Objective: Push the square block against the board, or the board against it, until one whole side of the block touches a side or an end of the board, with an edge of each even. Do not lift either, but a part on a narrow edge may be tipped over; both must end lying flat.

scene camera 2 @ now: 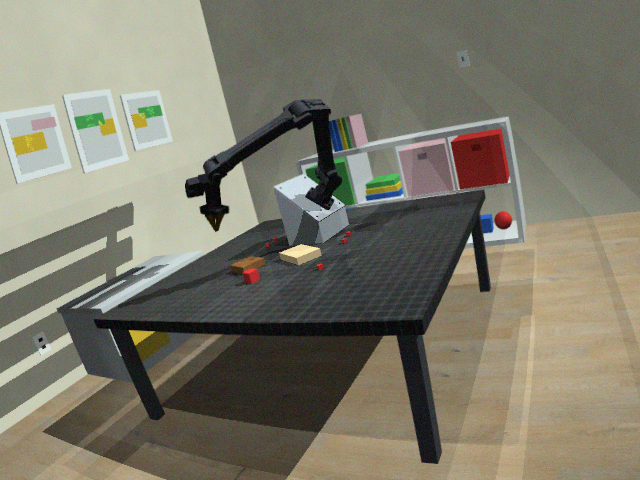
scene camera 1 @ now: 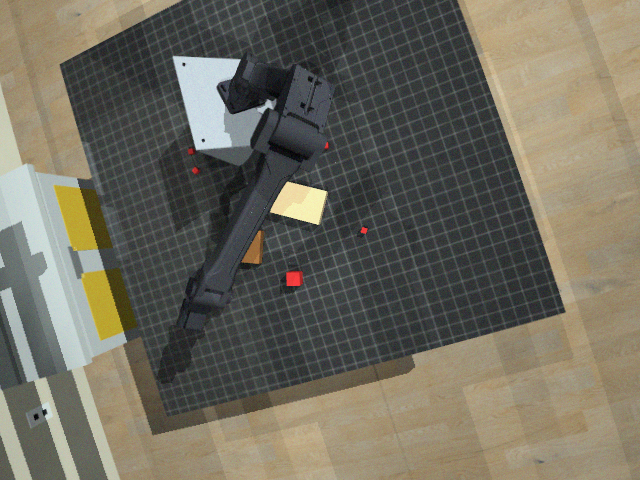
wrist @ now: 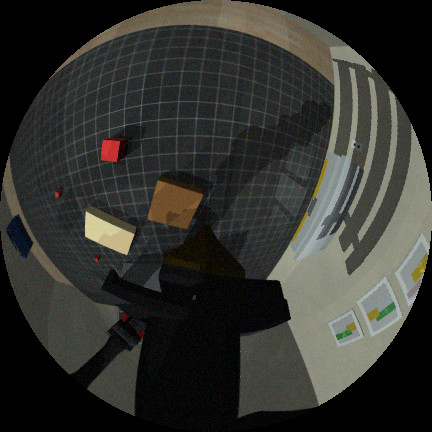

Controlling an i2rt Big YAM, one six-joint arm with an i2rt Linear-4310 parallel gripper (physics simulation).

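Frame: origin at the arm's base, x right, y ahead, z up, level; millimetres.
Seen in the pictures: gripper, between the fingertips: (scene camera 2: 216,231) (wrist: 205,229); arm's base, origin of its link: (scene camera 2: 319,199) (scene camera 1: 241,94).
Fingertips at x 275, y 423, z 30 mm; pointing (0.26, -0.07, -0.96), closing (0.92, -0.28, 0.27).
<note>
Offsets run from my fingertips to a thing's top centre.
The brown square block @[dz -156, dx -51, dy -64 mm] (scene camera 1: 254,250) (scene camera 2: 248,265) (wrist: 175,202) lies flat on the dark gridded table; the arm hides part of it in the first scene view. The pale yellow board @[dz -156, dx -264, dy -109 mm] (scene camera 1: 307,202) (scene camera 2: 299,253) (wrist: 110,232) lies flat, nearer the arm's base. A gap of table separates the two, and their facing sides are not parallel in the wrist view. My gripper (scene camera 2: 216,229) (wrist: 205,229) is shut and empty, high above the table and off to the block's side away from the board. In the first scene view the arm hides the fingers.
A red cube @[dz -145, dx -151, dy +93 mm] (scene camera 1: 294,279) (scene camera 2: 251,276) (wrist: 111,150) stands near the block. Tiny red cubes lie around, one @[dz -169, dx -403, dy +53 mm] (scene camera 1: 363,230) (scene camera 2: 319,267) (wrist: 58,193) beyond the board and two @[dz -169, dx -1, dy -356 mm] (scene camera 1: 195,170) @[dz -169, dx -15, dy -419 mm] (scene camera 1: 190,151) by the grey base (scene camera 1: 206,108) (scene camera 2: 330,222). A low cabinet (scene camera 1: 51,268) adjoins the table.
</note>
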